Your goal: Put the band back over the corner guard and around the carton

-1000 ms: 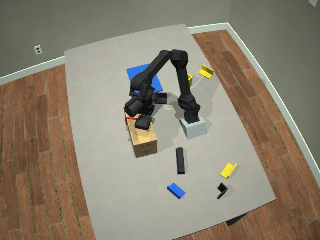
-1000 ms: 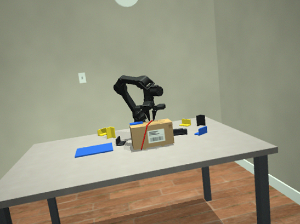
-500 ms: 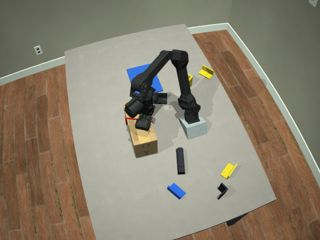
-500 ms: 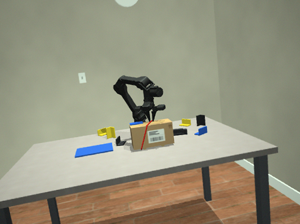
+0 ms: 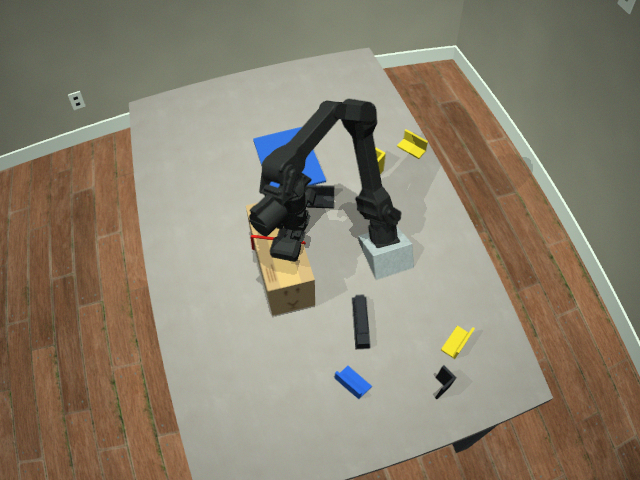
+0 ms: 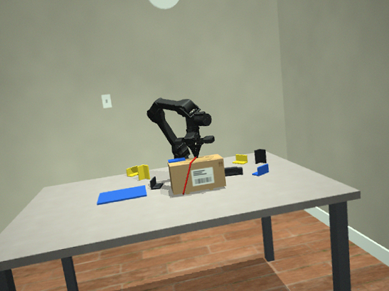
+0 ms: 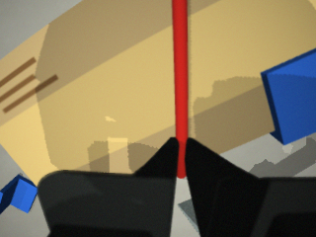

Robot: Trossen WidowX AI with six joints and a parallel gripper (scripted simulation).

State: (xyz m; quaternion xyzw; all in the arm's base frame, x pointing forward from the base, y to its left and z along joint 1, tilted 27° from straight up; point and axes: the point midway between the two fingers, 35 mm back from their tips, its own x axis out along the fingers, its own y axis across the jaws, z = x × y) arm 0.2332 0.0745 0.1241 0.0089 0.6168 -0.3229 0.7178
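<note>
My gripper is now 4 cm short of the carton, 1 cm to the left of it and 10 cm above it. From my hand the other things lie so: black block (11 cm behind, 18 cm to the left, 16 cm below); black angle piece (12 cm behind, 21 cm to the right, 16 cm below); flat blue sheet (7 cm behind, 38 cm to the right, 18 cm below).
</note>
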